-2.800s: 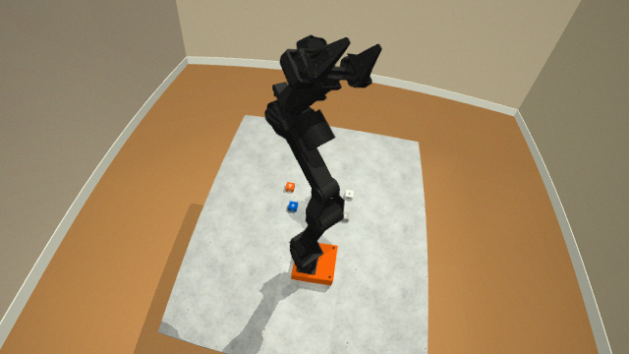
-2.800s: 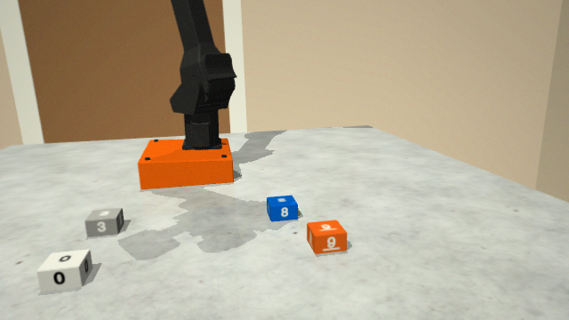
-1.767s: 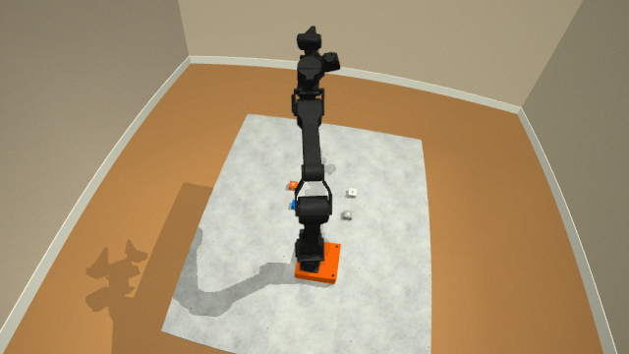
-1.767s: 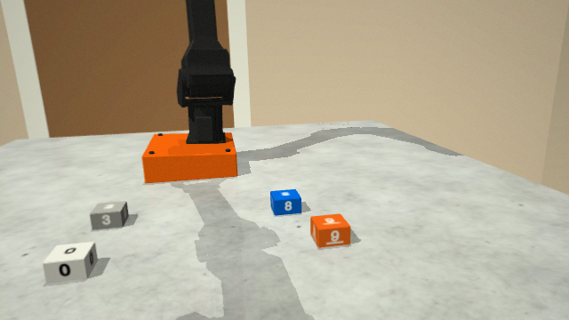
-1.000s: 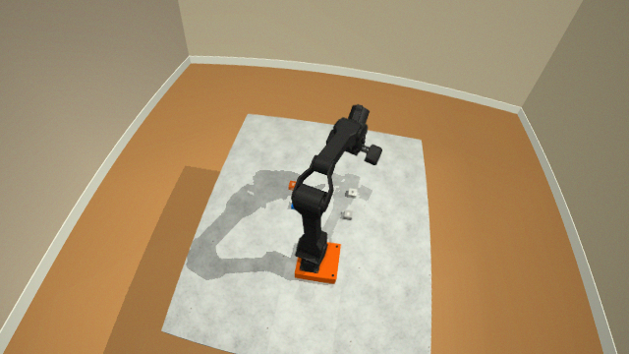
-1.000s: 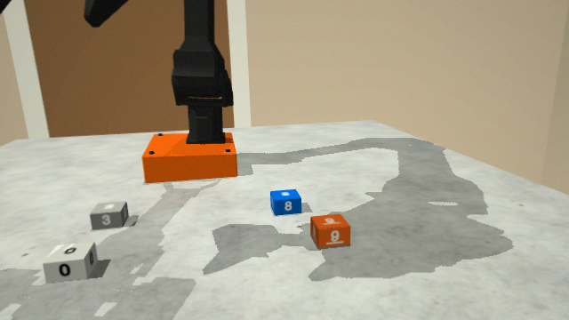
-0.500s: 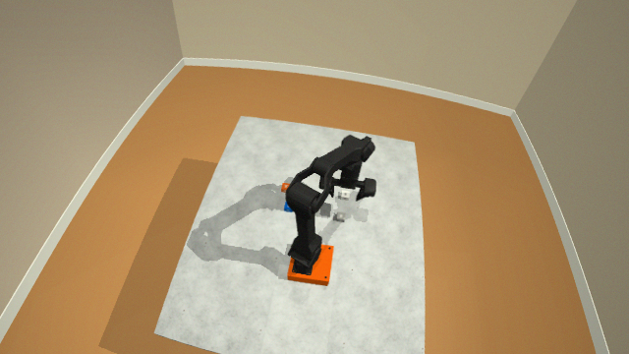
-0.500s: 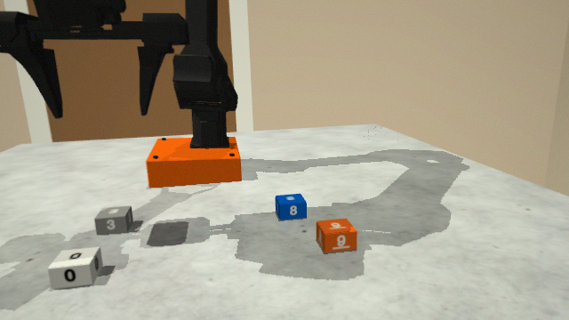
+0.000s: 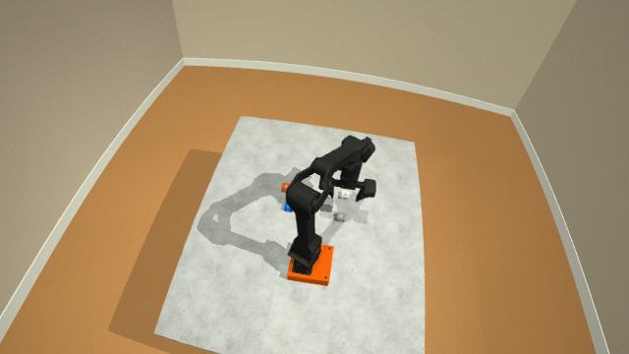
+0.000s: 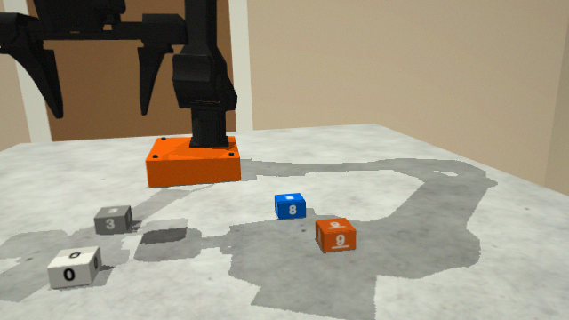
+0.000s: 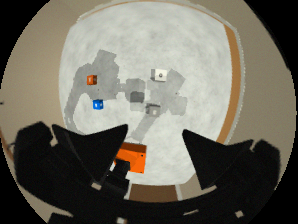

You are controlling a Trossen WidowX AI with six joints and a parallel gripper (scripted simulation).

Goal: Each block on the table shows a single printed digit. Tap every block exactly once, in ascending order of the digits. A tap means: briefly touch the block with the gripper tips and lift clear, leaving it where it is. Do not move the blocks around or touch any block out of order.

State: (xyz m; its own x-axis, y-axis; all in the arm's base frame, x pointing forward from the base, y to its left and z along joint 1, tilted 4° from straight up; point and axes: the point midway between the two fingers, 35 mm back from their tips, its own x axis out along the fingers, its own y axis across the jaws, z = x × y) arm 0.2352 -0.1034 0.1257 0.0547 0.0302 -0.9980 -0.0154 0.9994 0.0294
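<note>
The white block is 11 cm ahead of my gripper tip, 1 cm to the right of it and 12 cm below it. From my gripper tip the other things lie so: grey block 12 cm below; then orange block 9 cm ahead, 23 cm to the left, 12 cm below; then blue block 20 cm to the left, 12 cm below.
</note>
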